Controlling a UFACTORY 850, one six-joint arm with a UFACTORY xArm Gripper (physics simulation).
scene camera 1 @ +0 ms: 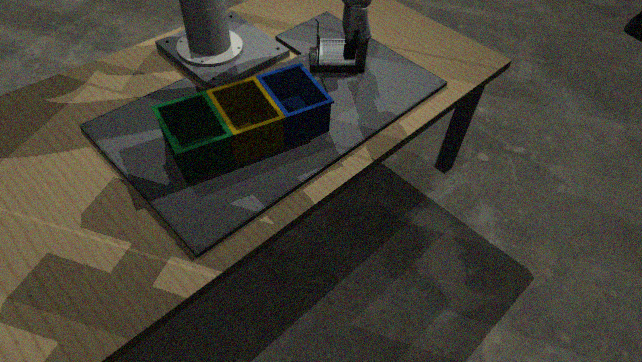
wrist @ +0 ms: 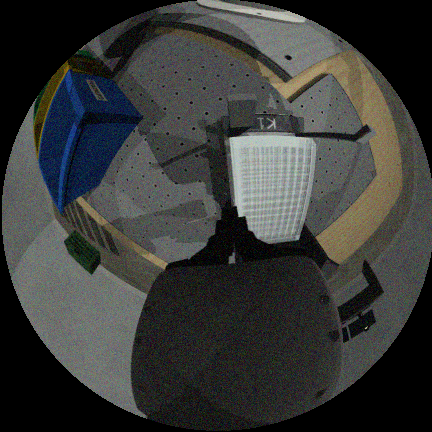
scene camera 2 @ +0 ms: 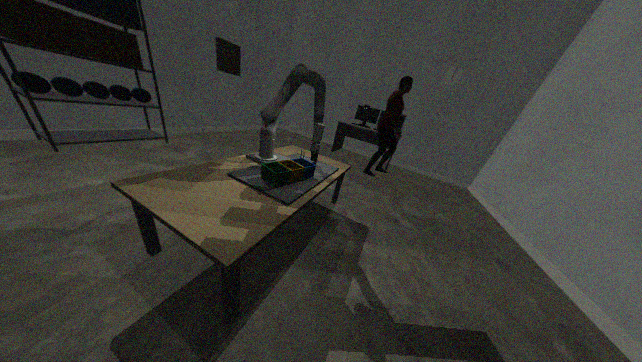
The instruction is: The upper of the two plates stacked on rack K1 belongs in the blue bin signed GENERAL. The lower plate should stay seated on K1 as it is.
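Observation:
A pale, ribbed plate (scene camera 1: pixel 331 51) (wrist: pixel 272 185) is seated on rack K1 (scene camera 1: pixel 340 67) (wrist: pixel 291 124). Its outline reads as one shape, so I cannot tell the upper plate from the lower one. My gripper (scene camera 1: pixel 354 56) (scene camera 2: pixel 314 158) (wrist: pixel 231 217) is shut with nothing between its fingers. It points down at the rack, its tips beside the plate's left edge in the wrist view; any contact cannot be told. The blue bin (scene camera 1: pixel 307 125) (scene camera 2: pixel 308 173) (wrist: pixel 97 150) stands apart from the rack, its small sign (wrist: pixel 96 90) too blurred to read.
The yellow bin (scene camera 1: pixel 257 145) and green bin (scene camera 1: pixel 210 162) adjoin the blue one in a row on the dark board (scene camera 1: pixel 200 220). A thin upright post (scene camera 1: pixel 317 31) rises at the rack. The arm's base (scene camera 1: pixel 205 30) stands behind the bins. A person (scene camera 2: pixel 394 112) is beyond the table.

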